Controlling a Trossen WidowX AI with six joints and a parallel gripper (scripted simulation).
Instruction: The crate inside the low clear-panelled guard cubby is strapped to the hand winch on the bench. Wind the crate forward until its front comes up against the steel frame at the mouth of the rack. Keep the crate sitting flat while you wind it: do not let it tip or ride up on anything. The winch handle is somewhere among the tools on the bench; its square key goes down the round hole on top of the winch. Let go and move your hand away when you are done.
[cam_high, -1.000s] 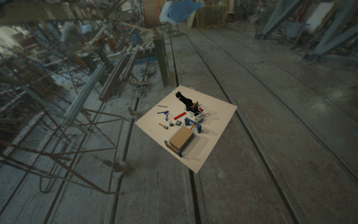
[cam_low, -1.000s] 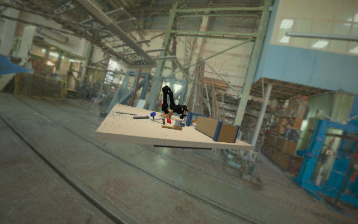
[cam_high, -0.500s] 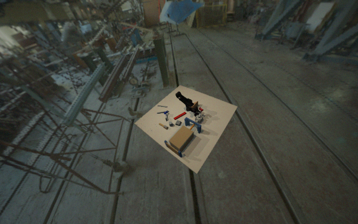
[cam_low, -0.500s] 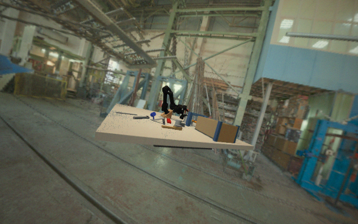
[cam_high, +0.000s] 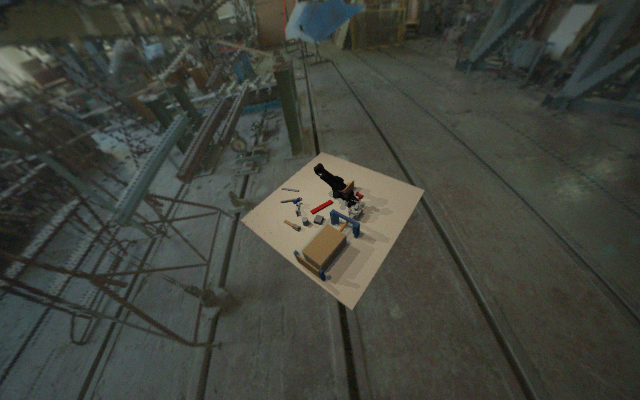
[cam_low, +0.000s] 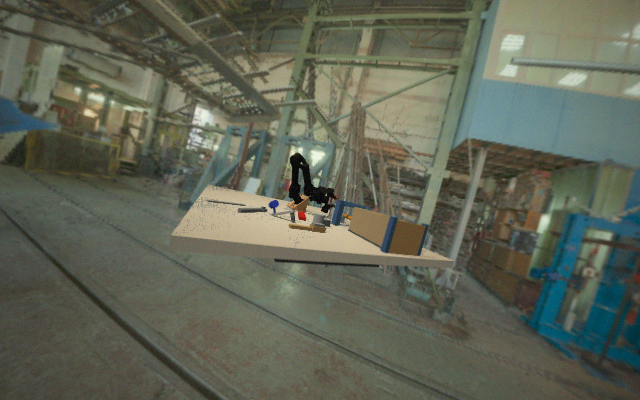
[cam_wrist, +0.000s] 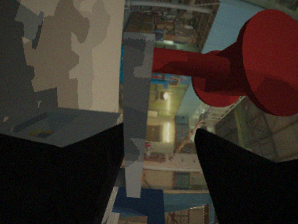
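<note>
Right now the winch handle is 1 cm behind my gripper tip, 1 cm to the right of it and 1 cm below it. Round my gripper tip: red knob 5 cm behind, 2 cm to the right, 2 cm above; blue steel frame 21 cm ahead, 2 cm below; grey winch 4 cm ahead, 1 cm to the right, 10 cm below.
</note>
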